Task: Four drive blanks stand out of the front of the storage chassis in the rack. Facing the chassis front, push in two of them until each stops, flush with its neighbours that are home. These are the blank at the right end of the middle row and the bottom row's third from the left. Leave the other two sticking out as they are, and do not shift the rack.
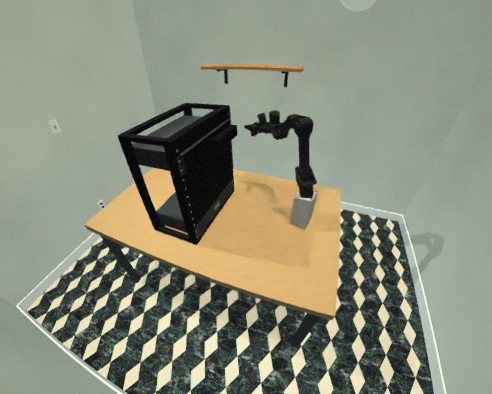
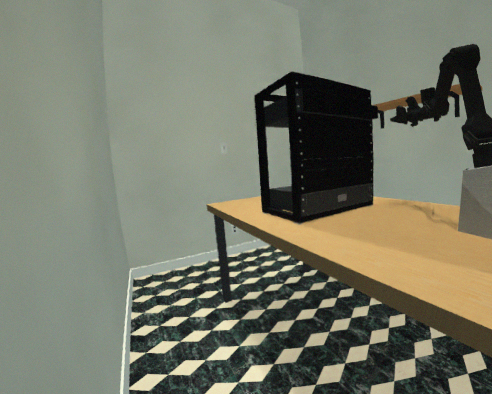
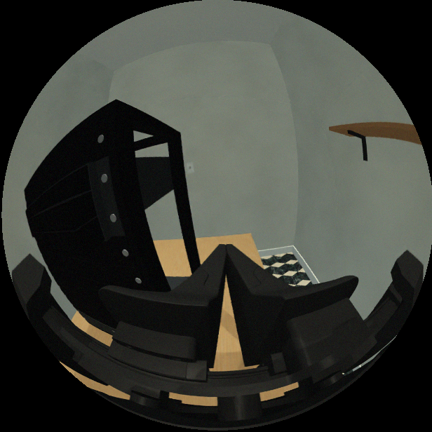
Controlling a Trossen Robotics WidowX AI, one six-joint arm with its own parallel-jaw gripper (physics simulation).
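Where they show: gripper, fingertip midpoint: [image 1: 244,126] [image 2: 390,120]; arm's base, link origin: [image 1: 306,194] [image 2: 490,166].
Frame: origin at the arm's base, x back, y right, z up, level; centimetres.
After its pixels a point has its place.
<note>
The black rack [image 1: 185,210] @(x -47.6, y -39.2, z 4.5 cm) [image 2: 296,150] @(x -46.8, y -39.1, z 8.1 cm) [image 3: 131,200] stands upright on the table. The storage chassis [image 1: 150,156] @(x -62.8, y -37.0, z 28.1 cm) [image 2: 276,116] @(x -62.7, y -37.0, z 24.5 cm) [image 3: 156,177] shows through its open side, in the upper part. A dark block [image 1: 232,132] @(x -43.5, y 2.2, z 26.3 cm) [image 2: 374,111] @(x -43.7, y 5.4, z 25.5 cm) juts from the upper front at the far end. The front is nearly all black, so I cannot tell the single blanks apart or how far each stands out. My gripper [image 1: 246,127] @(x -45.3, y 21.2, z 22.9 cm) [image 2: 392,120] @(x -45.3, y 21.2, z 22.9 cm) [image 3: 224,250] is shut and empty, in the air in front of the rack's upper far end, apart from it.
The wooden table [image 1: 260,240] @(x -17.1, y -22.1, z -20.8 cm) [image 2: 400,240] @(x -13.8, y -25.7, z -20.8 cm) [image 3: 235,245] carries the rack and the arm's grey base block [image 1: 303,212] @(x 0.6, y -5.1, z -8.4 cm) [image 2: 475,205] @(x -1.7, y -4.7, z -11.6 cm). A lighter panel [image 2: 325,200] @(x -47.1, y -24.8, z -12.9 cm) spans the rack's bottom front. A wooden wall shelf [image 1: 252,67] [image 3: 385,131] on black brackets hangs behind.
</note>
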